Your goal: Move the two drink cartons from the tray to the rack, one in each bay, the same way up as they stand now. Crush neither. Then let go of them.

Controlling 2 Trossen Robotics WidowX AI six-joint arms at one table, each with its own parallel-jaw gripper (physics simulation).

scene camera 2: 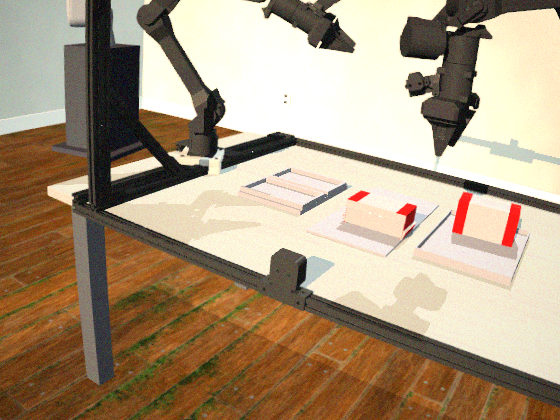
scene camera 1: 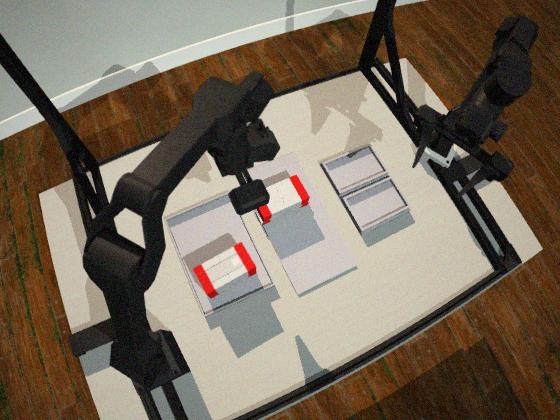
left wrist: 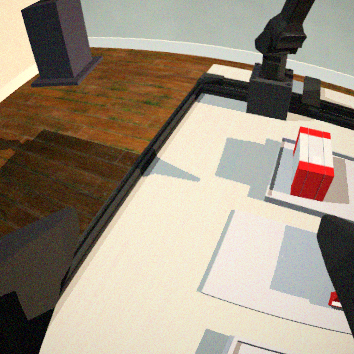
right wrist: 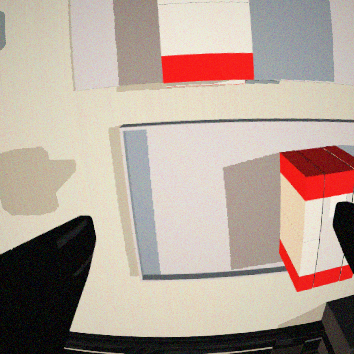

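Pixels of known places: left gripper, fingertip midpoint: (scene camera 2: 354, 48) (scene camera 1: 434, 182) (left wrist: 203, 225); right gripper, fingertip midpoint: (scene camera 2: 444, 151) (scene camera 1: 235, 185) (right wrist: 218, 222); left arm's base, link origin: (scene camera 2: 201, 153) (scene camera 1: 439, 144); right arm's base, link origin: (scene camera 1: 149, 362) (left wrist: 272, 73).
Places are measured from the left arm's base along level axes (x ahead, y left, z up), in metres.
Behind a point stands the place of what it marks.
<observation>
A white carton with red end bands (scene camera 1: 282, 197) {x 0.396, y -0.278, z 0.016 m} (scene camera 2: 375, 217) {x 0.378, y -0.315, z -0.004 m} (left wrist: 336, 300) {x 0.357, y -0.230, z -0.012 m} (right wrist: 207, 30) {x 0.414, y -0.294, z 0.016 m} lies on the flat board (scene camera 1: 325, 275) {x 0.488, y -0.096, z -0.032 m} (scene camera 2: 380, 245) {x 0.383, y -0.378, z -0.032 m} (left wrist: 240, 260) {x 0.464, y -0.111, z -0.032 m} (right wrist: 92, 50) {x 0.365, y -0.382, z -0.032 m}, bands across its top. A second carton (scene camera 1: 225, 270) {x 0.615, y -0.283, z 0.038 m} (scene camera 2: 485, 220) {x 0.597, y -0.316, z 0.011 m} (left wrist: 314, 160) {x 0.584, y -0.271, z 0.038 m} (right wrist: 315, 230) {x 0.595, y -0.302, z 0.038 m} is in the shallow tray (scene camera 2: 462, 265) {x 0.516, y -0.448, z -0.025 m} (right wrist: 190, 200) {x 0.538, y -0.390, z -0.030 m}, looking taller and narrower on top. The rack (scene camera 1: 366, 185) {x 0.227, y -0.123, z -0.026 m} (scene camera 2: 298, 186) {x 0.236, y -0.140, z -0.016 m} has two empty bays. My right gripper (scene camera 2: 445, 150) {x 0.478, y -0.345, z 0.145 m} (right wrist: 218, 222) {x 0.478, y -0.345, z 0.145 m} is open, high above the tray side; its fingertips are hidden in scene camera 1. My left gripper (scene camera 1: 438, 180) {x 0.335, y -0.026, z 0.285 m} (scene camera 2: 352, 48) {x 0.335, y -0.026, z 0.285 m} (left wrist: 203, 225) {x 0.335, y -0.026, z 0.285 m} is open, high up, away from both cartons.
The right forearm reaches over the tray side in scene camera 1. Black frame beams edge the table (scene camera 2: 215, 250) {x 0.094, y -0.446, z -0.036 m}, with upright posts (scene camera 2: 98, 100) {x -0.145, y -0.324, z 0.177 m} at its ends. A dark block (scene camera 2: 288, 267) {x 0.213, y -0.562, z 0.005 m} stands on the near beam in scene camera 2. The board lies between tray and rack.
</observation>
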